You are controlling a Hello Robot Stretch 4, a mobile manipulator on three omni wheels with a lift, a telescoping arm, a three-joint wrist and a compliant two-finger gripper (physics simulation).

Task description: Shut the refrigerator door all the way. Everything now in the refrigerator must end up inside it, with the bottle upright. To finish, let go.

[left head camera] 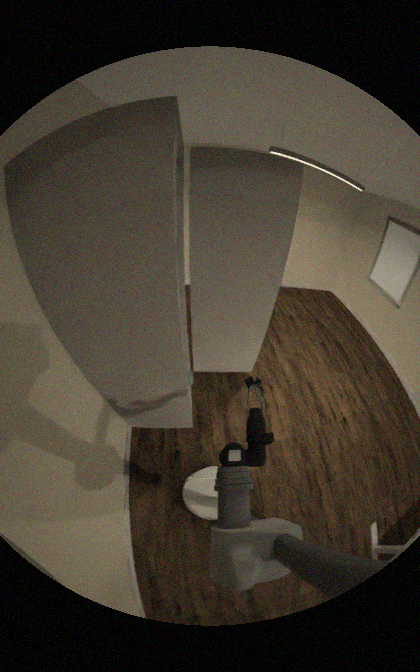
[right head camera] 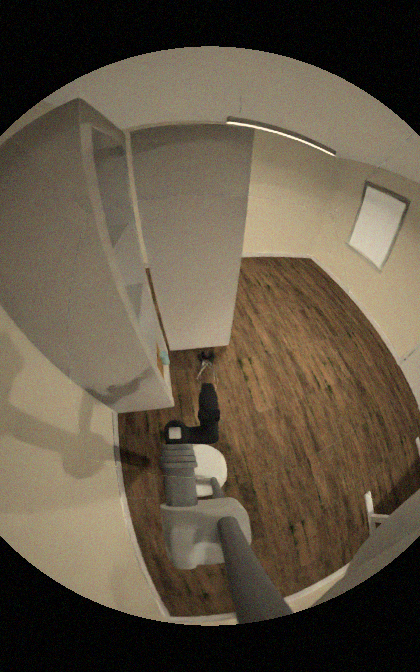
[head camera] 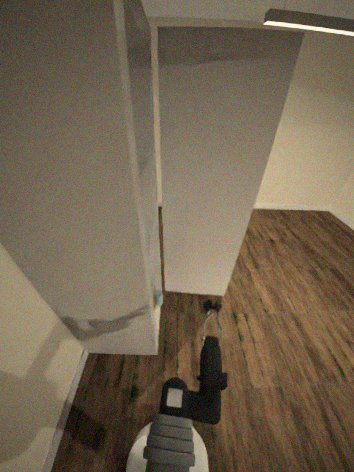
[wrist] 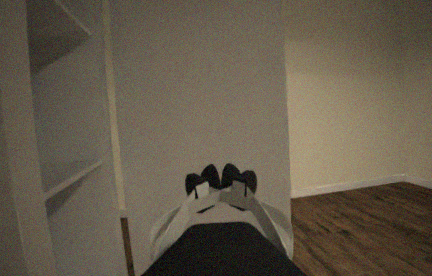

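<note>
The grey refrigerator stands at the left, its front open. Its door stands wide open beyond the opening. A light-blue item and an orange item show low inside the refrigerator; which is the bottle is unclear. The wrist view shows bare-looking parts of its shelves; other contents are hidden. My gripper is shut and empty, near the door's lower outer corner in the head views; contact does not show.
A beige wall stands left of my arm. Wooden floor lies right of the door. A white-framed object shows at the lower right. A bright panel is on the far wall.
</note>
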